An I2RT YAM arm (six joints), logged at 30 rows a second.
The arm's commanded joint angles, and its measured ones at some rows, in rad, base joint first. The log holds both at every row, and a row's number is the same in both.
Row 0, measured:
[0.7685, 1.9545, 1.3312, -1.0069, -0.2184, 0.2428]
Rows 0 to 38, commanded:
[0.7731, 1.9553, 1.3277, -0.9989, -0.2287, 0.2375]
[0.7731, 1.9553, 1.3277, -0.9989, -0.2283, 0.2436]
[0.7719, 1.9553, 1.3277, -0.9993, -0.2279, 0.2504]
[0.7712, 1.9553, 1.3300, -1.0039, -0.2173, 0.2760]
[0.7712, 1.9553, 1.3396, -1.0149, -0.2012, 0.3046]
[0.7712, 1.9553, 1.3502, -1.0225, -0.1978, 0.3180]
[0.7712, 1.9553, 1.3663, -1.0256, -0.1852, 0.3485]
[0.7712, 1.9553, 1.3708, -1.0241, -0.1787, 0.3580]
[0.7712, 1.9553, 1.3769, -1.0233, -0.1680, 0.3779]
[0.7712, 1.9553, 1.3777, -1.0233, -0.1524, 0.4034]
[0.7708, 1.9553, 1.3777, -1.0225, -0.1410, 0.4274]
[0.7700, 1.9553, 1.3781, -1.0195, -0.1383, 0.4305]
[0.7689, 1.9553, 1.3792, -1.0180, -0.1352, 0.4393]
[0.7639, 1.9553, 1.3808, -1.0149, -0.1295, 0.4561]
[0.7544, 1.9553, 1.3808, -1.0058, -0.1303, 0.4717]
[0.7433, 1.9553, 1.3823, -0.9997, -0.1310, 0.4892]
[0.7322, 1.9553, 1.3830, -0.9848, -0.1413, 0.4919]
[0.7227, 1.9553, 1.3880, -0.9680, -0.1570, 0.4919]
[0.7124, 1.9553, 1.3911, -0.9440, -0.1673, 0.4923]
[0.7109, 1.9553, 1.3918, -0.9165, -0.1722, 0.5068]
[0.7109, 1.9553, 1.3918, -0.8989, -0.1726, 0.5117]
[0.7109, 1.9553, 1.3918, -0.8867, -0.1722, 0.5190]
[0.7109, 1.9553, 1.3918, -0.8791, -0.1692, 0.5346]
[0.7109, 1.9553, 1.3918, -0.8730, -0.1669, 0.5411]
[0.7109, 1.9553, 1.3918, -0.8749, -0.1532, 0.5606]
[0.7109, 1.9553, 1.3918, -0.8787, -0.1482, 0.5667]
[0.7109, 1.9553, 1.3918, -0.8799, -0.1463, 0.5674]
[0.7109, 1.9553, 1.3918, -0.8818, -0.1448, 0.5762]
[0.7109, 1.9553, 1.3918, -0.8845, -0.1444, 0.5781]
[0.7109, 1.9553, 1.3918, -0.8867, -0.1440, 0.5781]
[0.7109, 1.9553, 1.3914, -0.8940, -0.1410, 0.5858]
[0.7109, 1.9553, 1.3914, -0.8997, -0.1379, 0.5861]
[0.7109, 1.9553, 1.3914, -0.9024, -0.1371, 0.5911]
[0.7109, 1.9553, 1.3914, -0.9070, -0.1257, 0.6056]
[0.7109, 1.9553, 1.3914, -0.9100, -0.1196, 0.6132]
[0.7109, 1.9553, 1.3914, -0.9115, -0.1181, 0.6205]
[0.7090, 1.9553, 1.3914, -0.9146, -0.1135, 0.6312]
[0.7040, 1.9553, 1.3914, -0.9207, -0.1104, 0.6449]
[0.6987, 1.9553, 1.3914, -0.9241, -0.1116, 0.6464]
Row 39, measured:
[0.7113, 1.9545, 1.3727, -0.9150, -0.1352, 0.6128]
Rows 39 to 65, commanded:
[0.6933, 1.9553, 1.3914, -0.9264, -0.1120, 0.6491]
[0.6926, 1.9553, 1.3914, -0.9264, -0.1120, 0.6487]
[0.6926, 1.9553, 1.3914, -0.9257, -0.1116, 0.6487]
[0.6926, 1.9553, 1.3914, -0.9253, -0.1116, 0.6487]
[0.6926, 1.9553, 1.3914, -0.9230, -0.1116, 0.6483]
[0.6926, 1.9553, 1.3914, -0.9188, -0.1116, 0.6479]
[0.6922, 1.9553, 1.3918, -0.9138, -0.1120, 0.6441]
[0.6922, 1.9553, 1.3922, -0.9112, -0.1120, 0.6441]
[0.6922, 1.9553, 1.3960, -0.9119, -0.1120, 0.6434]
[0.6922, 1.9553, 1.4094, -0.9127, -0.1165, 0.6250]
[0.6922, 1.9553, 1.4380, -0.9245, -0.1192, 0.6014]
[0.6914, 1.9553, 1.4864, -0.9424, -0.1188, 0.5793]
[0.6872, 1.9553, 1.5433, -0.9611, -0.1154, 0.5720]
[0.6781, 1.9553, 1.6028, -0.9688, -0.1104, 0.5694]
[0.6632, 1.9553, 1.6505, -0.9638, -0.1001, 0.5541]
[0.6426, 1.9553, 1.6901, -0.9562, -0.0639, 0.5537]
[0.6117, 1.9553, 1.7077, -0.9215, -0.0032, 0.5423]
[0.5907, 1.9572, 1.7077, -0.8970, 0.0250, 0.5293]
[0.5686, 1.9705, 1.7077, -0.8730, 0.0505, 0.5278]
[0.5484, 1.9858, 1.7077, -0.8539, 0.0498, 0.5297]
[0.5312, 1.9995, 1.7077, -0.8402, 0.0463, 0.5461]
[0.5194, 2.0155, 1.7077, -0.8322, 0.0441, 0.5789]
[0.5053, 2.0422, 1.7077, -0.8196, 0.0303, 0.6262]
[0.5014, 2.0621, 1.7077, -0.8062, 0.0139, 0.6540]
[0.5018, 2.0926, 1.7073, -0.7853, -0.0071, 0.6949]
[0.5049, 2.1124, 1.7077, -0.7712, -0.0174, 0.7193]
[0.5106, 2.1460, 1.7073, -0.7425, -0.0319, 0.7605]
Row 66, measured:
[0.4980, 2.0937, 1.6936, -0.7731, -0.0013, 0.6575]
